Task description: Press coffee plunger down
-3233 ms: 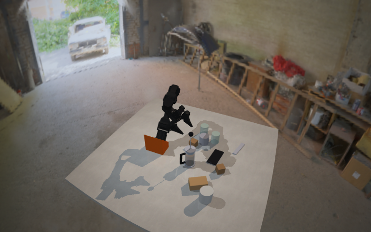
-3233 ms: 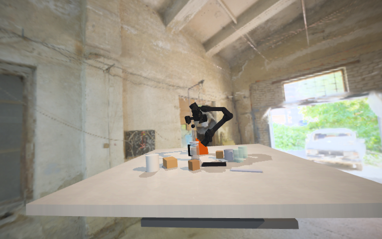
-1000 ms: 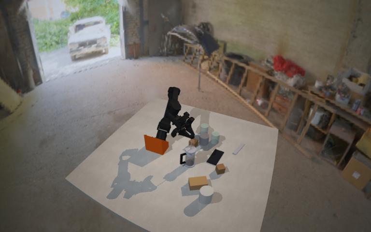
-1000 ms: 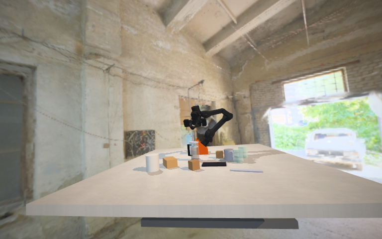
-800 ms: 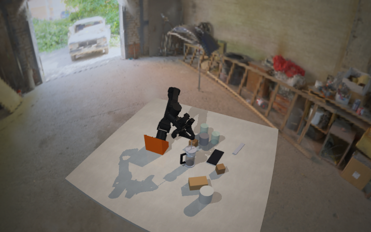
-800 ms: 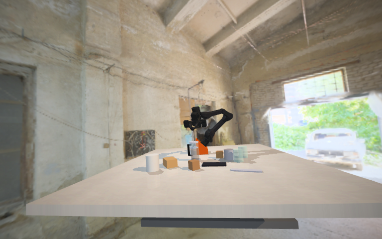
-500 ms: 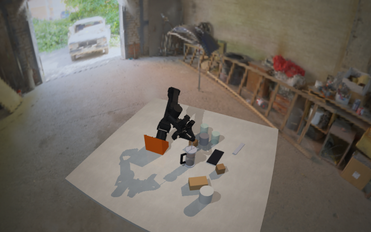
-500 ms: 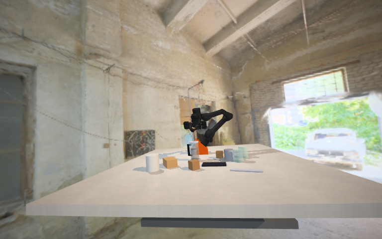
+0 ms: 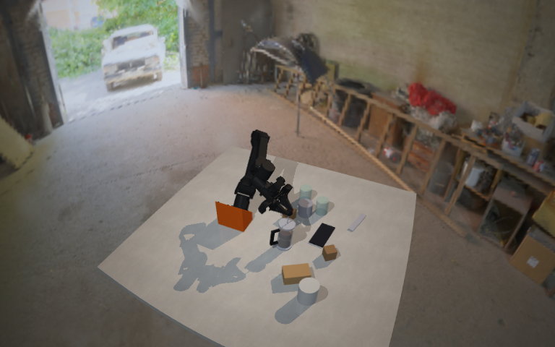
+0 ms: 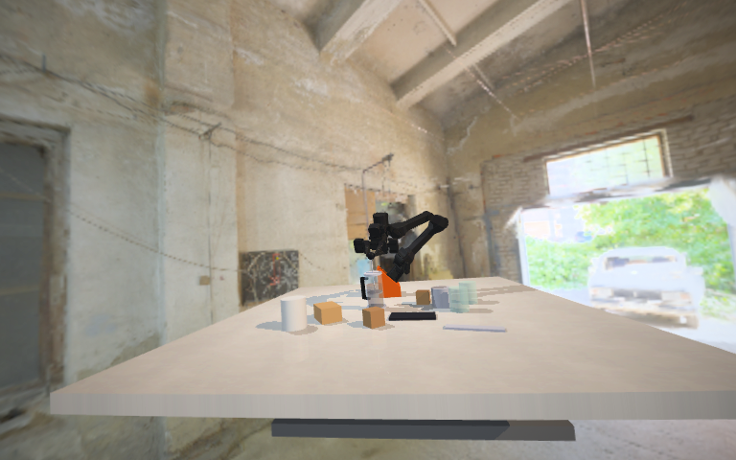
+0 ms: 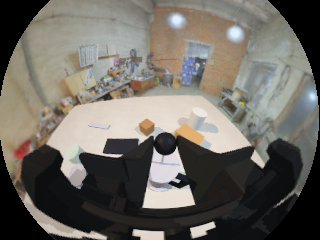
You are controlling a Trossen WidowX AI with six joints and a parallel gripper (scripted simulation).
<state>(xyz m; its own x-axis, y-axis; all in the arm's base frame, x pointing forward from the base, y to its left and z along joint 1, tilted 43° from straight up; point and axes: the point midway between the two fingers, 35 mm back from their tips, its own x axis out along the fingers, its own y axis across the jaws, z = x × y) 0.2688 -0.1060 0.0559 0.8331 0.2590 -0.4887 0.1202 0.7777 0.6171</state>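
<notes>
My gripper tip is 3 cm past the glass coffee press, 1 cm to the left of it and 10 cm above it. Also, from my gripper tip: white cylinder 20 cm ahead, 23 cm to the right, 16 cm below; black slab 11 cm ahead, 15 cm to the left, 21 cm below.
</notes>
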